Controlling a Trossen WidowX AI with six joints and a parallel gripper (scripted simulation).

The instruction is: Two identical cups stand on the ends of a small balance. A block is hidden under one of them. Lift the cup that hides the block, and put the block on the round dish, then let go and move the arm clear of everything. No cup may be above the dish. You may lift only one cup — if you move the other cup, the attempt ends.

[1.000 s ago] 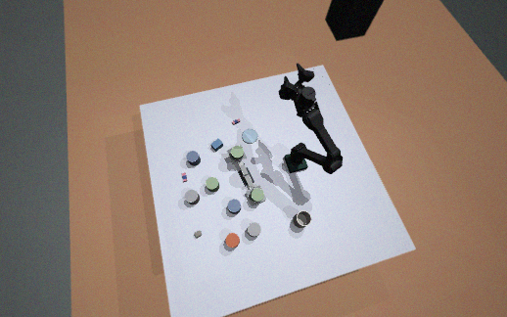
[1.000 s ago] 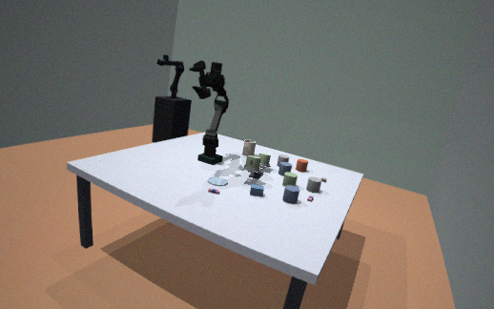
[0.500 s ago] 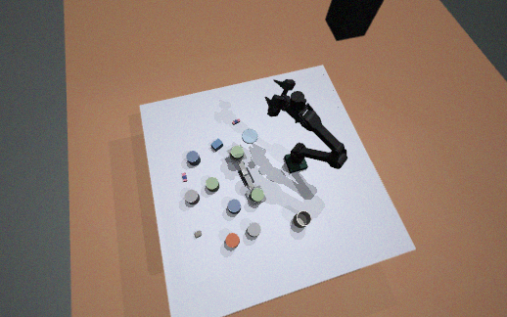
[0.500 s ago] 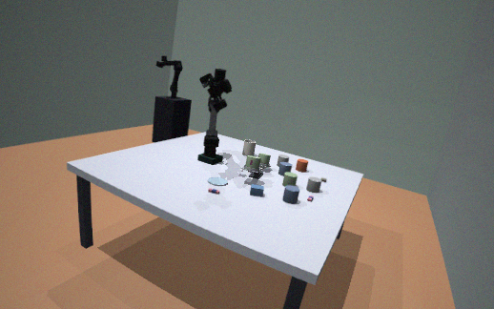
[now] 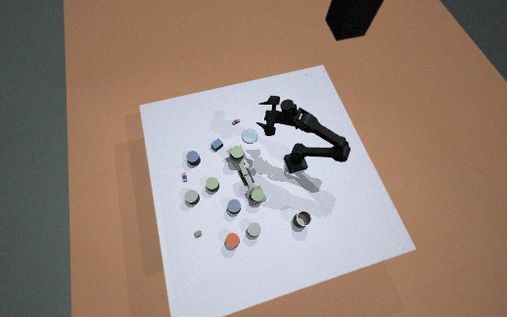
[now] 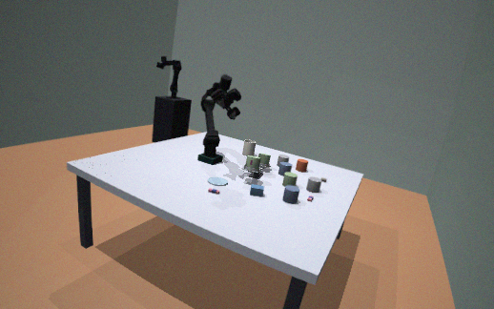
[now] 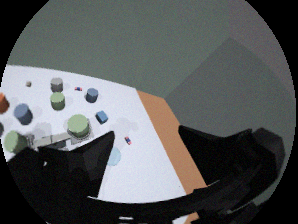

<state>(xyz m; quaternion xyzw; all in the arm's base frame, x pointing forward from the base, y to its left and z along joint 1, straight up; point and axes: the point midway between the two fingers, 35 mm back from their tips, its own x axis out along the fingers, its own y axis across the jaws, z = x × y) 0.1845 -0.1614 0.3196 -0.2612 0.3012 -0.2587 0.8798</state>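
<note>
Right now my gripper tip is 80 mm short of the grey block, 330 mm to the right of it and 300 mm above it. Also, from my gripper tip: beige cup: 120 mm behind, 520 mm to the left, 300 mm below; then pale blue round dish: 20 mm ahead, 50 mm to the right, 340 mm below; then blue block: 230 mm ahead, 40 mm to the right, 320 mm below.
</note>
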